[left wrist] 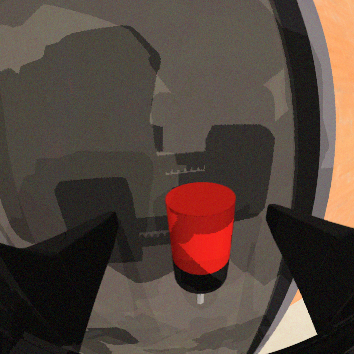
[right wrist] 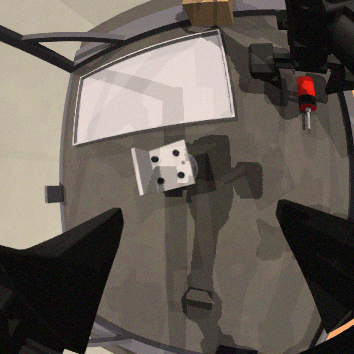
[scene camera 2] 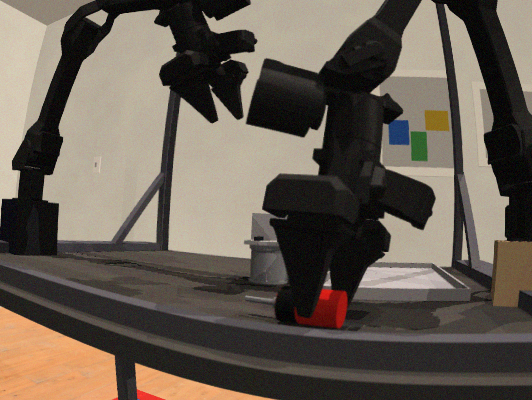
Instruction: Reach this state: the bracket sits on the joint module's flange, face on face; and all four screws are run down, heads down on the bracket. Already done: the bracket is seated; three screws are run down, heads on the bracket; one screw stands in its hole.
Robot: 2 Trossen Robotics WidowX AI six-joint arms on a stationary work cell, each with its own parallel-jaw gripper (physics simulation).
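Places are measured from the left arm's base along level axes (x ahead, y left, z up), in metres.
Pixels of known places: left gripper, fingertip midpoint: (left wrist: 193,216) (right wrist: 303,89) (scene camera 2: 324,315); right gripper, fingertip midpoint: (right wrist: 202,212) (scene camera 2: 228,120); left arm's base at its link origin: (scene camera 2: 531,241).
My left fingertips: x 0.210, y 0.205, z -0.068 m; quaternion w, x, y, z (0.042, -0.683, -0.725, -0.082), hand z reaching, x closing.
For each thing: its middle in the pictures, then the offset to it from my left fingertips. "*": a spot on its surface instead.
- white bracket at the middle of its body: (right wrist: 164,165) (scene camera 2: 270,230) 0.194 m ahead, 0.209 m right, 0.073 m up
- grey joint module at the middle of its body: (scene camera 2: 268,262) 0.194 m ahead, 0.209 m right, 0.022 m up
- black screwdriver at the middle of its body: (left wrist: 200,263) (scene camera 2: 291,304) (right wrist: 306,103) 0.031 m ahead, 0.005 m left, 0.008 m up
- shallow white tray at the middle of its body: (scene camera 2: 389,275) (right wrist: 135,87) 0.030 m ahead, 0.357 m right, 0.001 m down
- tan box at the middle of its body: (scene camera 2: 529,270) 0.210 m back, 0.205 m right, 0.029 m up
- table's raised front rail at a spot on its surface: (scene camera 2: 200,322) * 0.038 m ahead, 0.118 m left, 0.009 m up
The white bracket (scene camera 2: 262,223) (right wrist: 166,161) sits on the grey joint module (scene camera 2: 265,265). Four dark screw heads show at its corners in the right wrist view; which screw stands higher cannot be told. The red and black screwdriver (scene camera 2: 334,309) (left wrist: 200,240) (right wrist: 306,90) lies on its side near the table's front edge, its shaft pointing left in the scene view. My left gripper (scene camera 2: 327,306) (left wrist: 193,216) is open and low, with its fingers on either side of the screwdriver's handle, apart from it. My right gripper (scene camera 2: 227,119) (right wrist: 202,212) is open and empty, high above the table.
A shallow white tray (scene camera 2: 400,277) (right wrist: 125,100) lies right of the joint module in the scene view. A tan box (scene camera 2: 507,272) (right wrist: 209,14) stands at the right end. The table's raised front rail (scene camera 2: 200,322) runs close to the screwdriver.
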